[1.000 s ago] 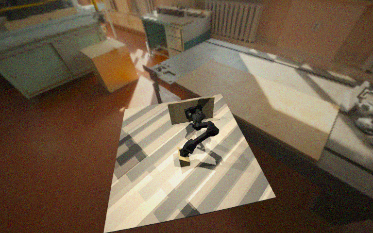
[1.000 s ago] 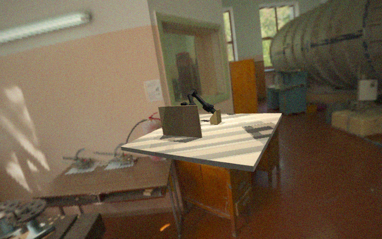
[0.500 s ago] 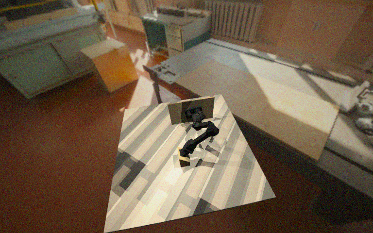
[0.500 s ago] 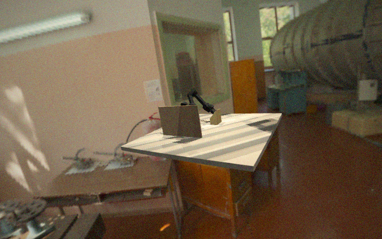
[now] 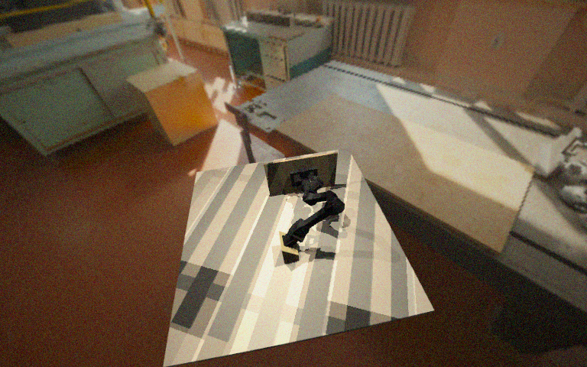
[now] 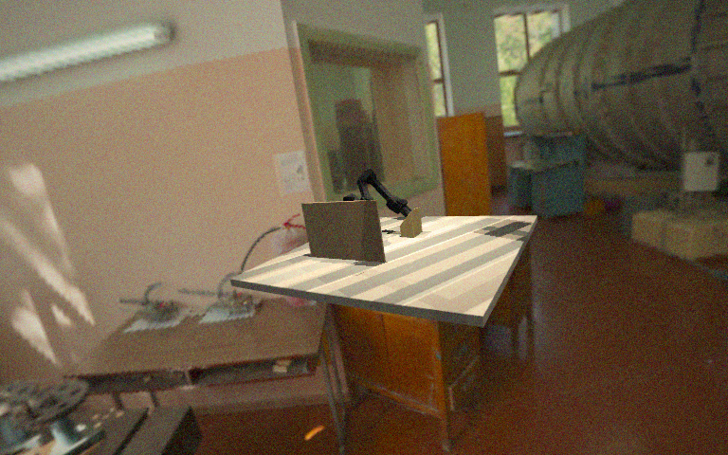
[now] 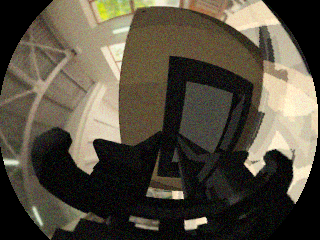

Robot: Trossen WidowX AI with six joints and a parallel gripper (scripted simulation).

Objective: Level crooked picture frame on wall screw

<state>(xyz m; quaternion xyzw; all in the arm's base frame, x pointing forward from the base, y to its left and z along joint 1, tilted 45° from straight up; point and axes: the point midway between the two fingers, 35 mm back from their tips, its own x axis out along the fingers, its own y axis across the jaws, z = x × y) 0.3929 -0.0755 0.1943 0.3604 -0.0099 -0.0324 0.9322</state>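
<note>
My gripper tip is now 1 cm short of the black picture frame, 1 cm to the left of it and 5 cm above it. From my gripper tip the other things lie so: tan wall board (2 cm ahead, 7 cm below).
</note>
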